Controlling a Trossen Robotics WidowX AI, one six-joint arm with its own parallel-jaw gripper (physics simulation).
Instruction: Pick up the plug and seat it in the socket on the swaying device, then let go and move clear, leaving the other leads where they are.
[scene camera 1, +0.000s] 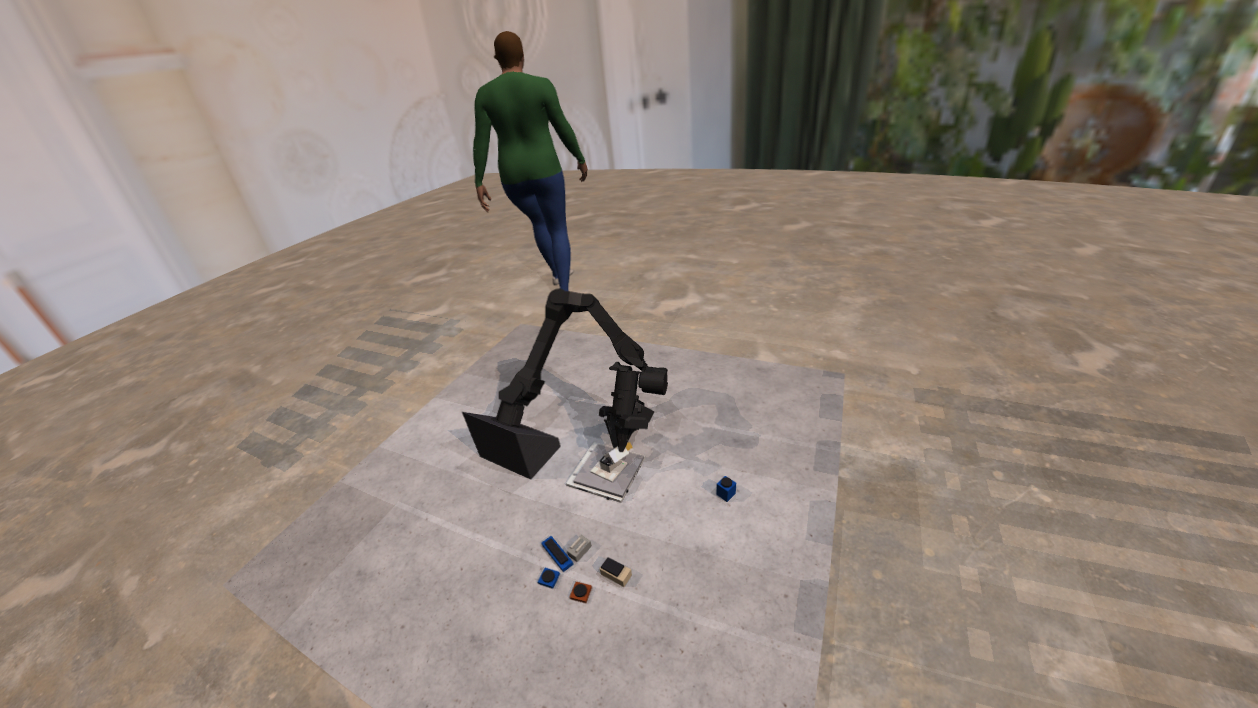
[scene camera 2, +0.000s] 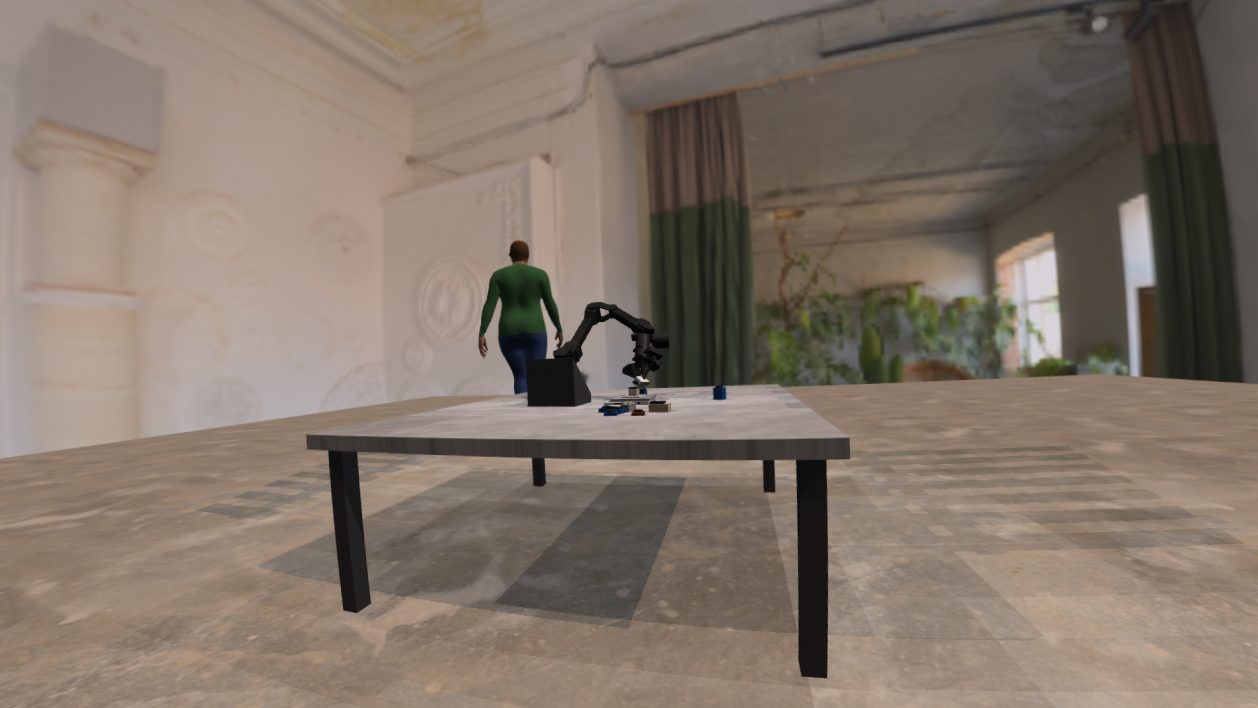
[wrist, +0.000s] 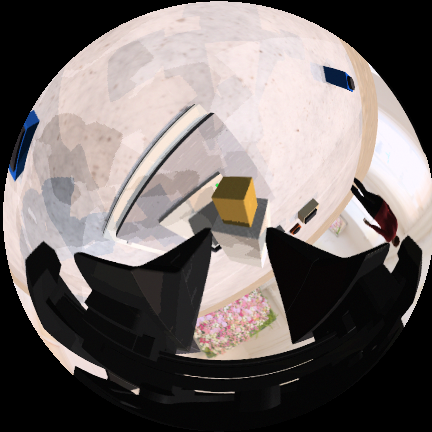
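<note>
The plug (scene camera 1: 620, 455) (scene camera 2: 641, 381) (wrist: 245, 248) has a white body, a grey face and a gold block (wrist: 235, 200) at one end. My gripper (scene camera 1: 619, 447) (wrist: 238, 233) is shut on its white body and holds it tilted, low over the device (scene camera 1: 587, 479) (wrist: 165, 175). The device is a flat grey slab with pale edges and a cream plate (wrist: 175, 216). A dark socket block (scene camera 1: 606, 461) (wrist: 201, 218) stands on the plate, right beside the plug. In the wrist view the plug and the left finger cover part of it. I cannot tell whether plug and socket touch.
A blue block (scene camera 1: 726, 489) (wrist: 338, 78) stands right of the device. In front lie a long blue piece (scene camera 1: 556, 553), a grey piece (scene camera 1: 578, 547), a small blue piece (scene camera 1: 548, 578), an orange piece (scene camera 1: 581, 592) and a tan block (scene camera 1: 615, 570). A person in green (scene camera 1: 519, 132) (scene camera 2: 521, 303) is behind the table.
</note>
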